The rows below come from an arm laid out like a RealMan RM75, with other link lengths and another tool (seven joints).
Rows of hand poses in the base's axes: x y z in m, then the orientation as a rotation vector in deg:
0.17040 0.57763 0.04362 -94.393 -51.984 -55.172
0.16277 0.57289 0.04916 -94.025 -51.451 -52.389
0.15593 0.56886 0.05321 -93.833 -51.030 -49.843
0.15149 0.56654 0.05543 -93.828 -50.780 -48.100
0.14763 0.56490 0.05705 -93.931 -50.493 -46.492
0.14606 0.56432 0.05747 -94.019 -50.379 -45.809
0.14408 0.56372 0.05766 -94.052 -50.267 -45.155
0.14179 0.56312 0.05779 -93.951 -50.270 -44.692
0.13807 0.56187 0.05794 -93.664 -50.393 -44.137
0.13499 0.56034 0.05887 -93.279 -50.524 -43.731
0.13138 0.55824 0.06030 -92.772 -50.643 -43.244
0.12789 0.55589 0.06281 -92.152 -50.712 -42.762
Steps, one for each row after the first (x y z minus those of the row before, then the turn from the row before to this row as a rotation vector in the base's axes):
-0.00763 -0.00474 0.00554 0.277 2.111 1.425
-0.00684 -0.00403 0.00405 0.078 1.916 1.257
-0.00444 -0.00232 0.00222 -0.082 1.305 0.812
-0.00386 -0.00164 0.00162 -0.146 1.245 0.667
-0.00157 -0.00058 0.00042 -0.105 0.528 0.265
-0.00198 -0.00060 0.00019 -0.060 0.503 0.277
-0.00229 -0.00060 0.00013 0.019 0.301 0.296
-0.00372 -0.00125 0.00015 0.100 0.281 0.492
-0.00308 -0.00153 0.00093 0.195 0.169 0.465
-0.00361 -0.00210 0.00143 0.288 0.221 0.562
-0.00349 -0.00235 0.00251 0.402 0.237 0.590

